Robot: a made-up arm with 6 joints. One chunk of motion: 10 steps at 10 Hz.
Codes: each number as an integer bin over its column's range. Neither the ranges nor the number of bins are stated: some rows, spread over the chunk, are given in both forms.
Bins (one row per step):
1: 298 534 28 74 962 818
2: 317 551 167 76 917 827
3: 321 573 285 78 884 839
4: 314 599 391 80 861 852
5: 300 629 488 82 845 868
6: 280 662 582 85 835 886
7: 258 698 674 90 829 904
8: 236 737 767 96 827 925
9: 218 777 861 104 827 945
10: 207 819 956 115 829 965
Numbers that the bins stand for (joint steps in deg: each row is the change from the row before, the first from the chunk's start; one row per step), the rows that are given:
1: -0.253 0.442 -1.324 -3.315 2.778 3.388
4: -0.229 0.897 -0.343 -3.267 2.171 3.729
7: -0.313 1.591 0.422 -3.188 1.979 4.249
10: -0.389 2.439 1.184 -2.991 1.979 4.860
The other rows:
2: -0.224 0.561 -0.949 -3.299 2.508 3.478
3: -0.218 0.715 -0.630 -3.283 2.309 3.598
5: -0.250 1.107 -0.081 -3.252 2.075 3.889
6: -0.280 1.339 0.173 -3.228 2.015 4.069
8: -0.346 1.864 0.673 -3.141 1.967 4.459
9: -0.373 2.144 0.927 -3.078 1.967 4.659

